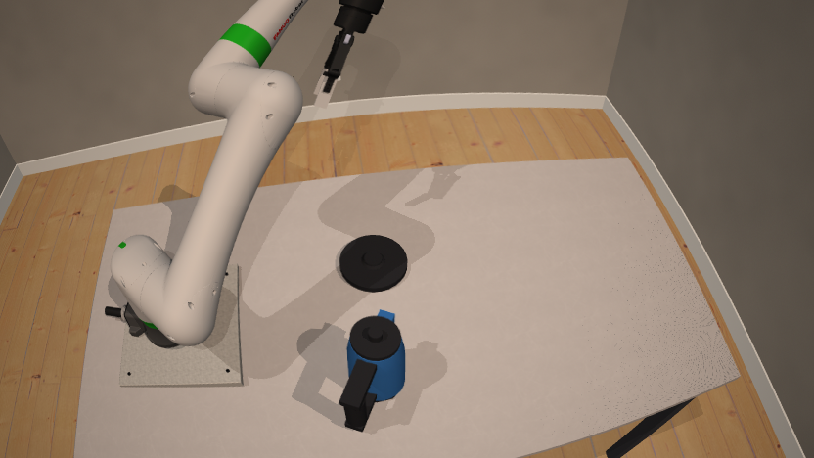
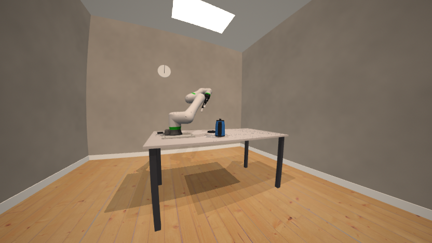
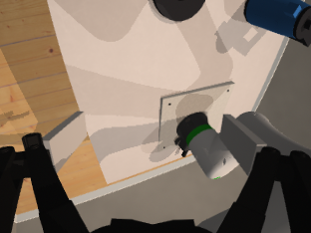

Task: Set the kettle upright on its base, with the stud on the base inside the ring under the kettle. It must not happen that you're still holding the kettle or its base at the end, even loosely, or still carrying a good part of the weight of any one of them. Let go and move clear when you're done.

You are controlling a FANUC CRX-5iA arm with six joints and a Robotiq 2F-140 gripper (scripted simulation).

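Right now my hand is 510 mm to the left of the kettle, 230 mm above it and 140 mm short of it. The rest, counted from my hand: round black base 320 mm below, 180 mm to the right, 130 mm ahead.
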